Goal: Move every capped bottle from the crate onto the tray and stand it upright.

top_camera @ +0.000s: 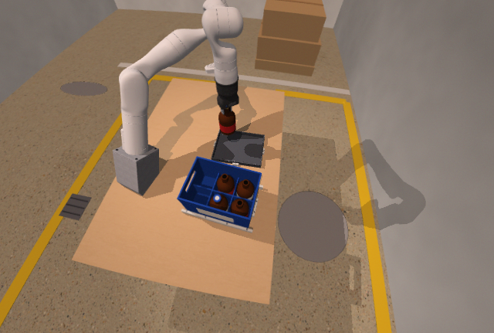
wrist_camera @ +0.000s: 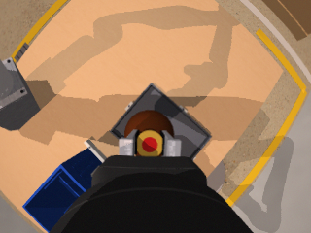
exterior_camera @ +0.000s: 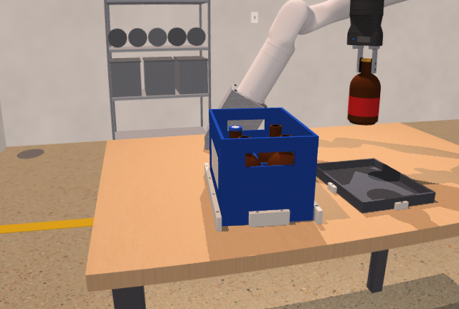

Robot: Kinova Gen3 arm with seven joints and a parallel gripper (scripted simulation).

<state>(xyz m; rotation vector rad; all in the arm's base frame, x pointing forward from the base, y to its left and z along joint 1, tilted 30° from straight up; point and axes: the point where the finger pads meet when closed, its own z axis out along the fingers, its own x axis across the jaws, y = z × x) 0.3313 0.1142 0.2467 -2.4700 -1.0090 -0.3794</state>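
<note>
Now: hand 28 cm above the dark tray, 5 cm short of it and 1 cm to the right of it. Round my hand: blue crate 28 cm to the right, 20 cm below, 7 cm ahead.
</note>
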